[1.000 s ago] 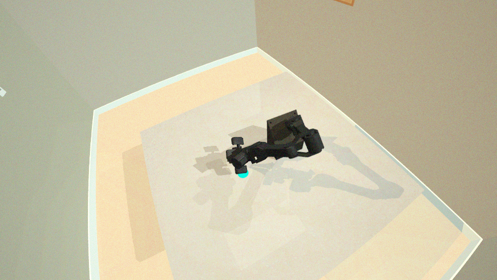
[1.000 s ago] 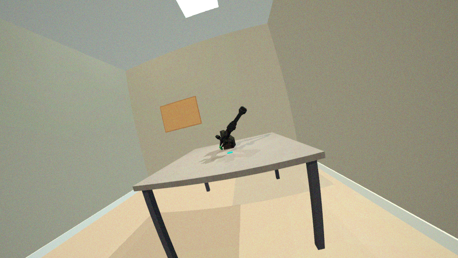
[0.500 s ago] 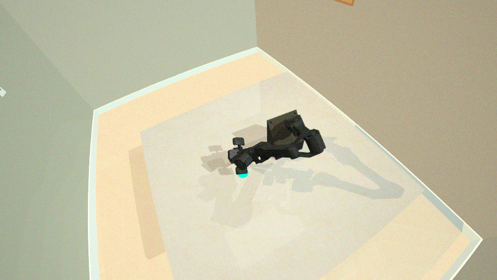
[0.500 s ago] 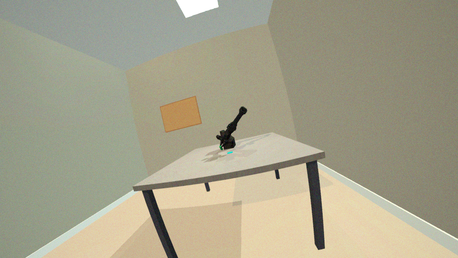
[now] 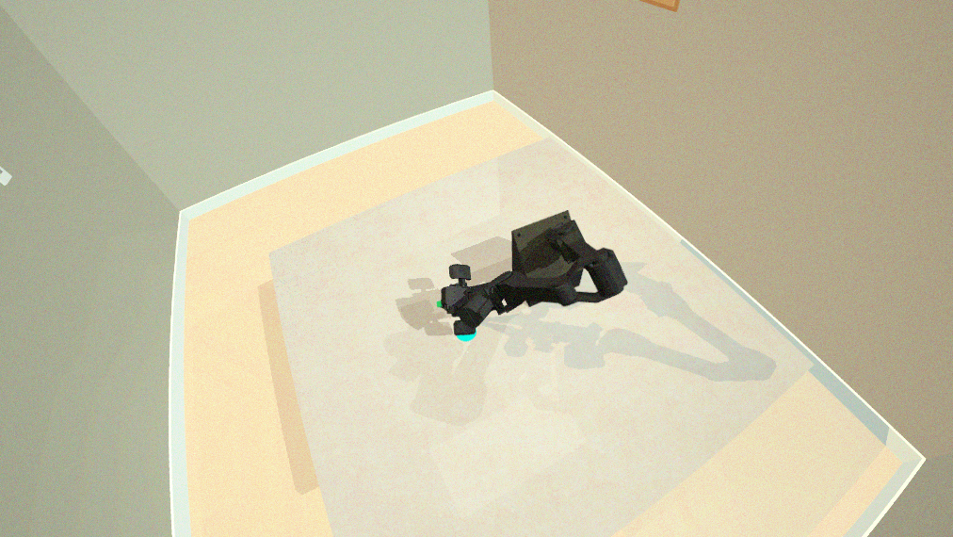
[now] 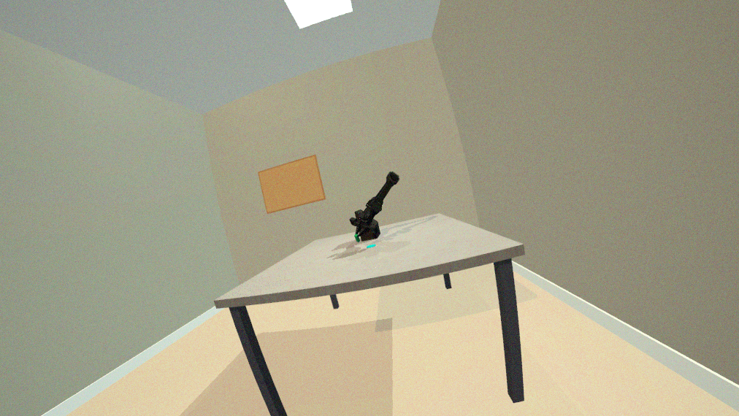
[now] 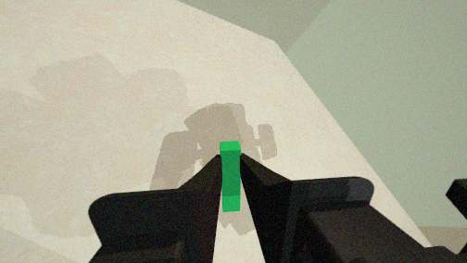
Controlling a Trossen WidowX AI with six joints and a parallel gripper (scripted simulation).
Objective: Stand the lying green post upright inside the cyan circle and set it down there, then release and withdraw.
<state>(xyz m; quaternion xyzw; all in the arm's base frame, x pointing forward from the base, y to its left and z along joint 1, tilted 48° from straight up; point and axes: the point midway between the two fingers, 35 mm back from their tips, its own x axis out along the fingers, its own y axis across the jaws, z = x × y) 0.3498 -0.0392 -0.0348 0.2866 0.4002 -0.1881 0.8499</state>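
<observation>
Right now the cyan circle is 80 mm below my gripper tip, 70 mm to the left of it and 20 mm behind it. Round my gripper tip: green post 10 mm below, 10 mm behind.
</observation>
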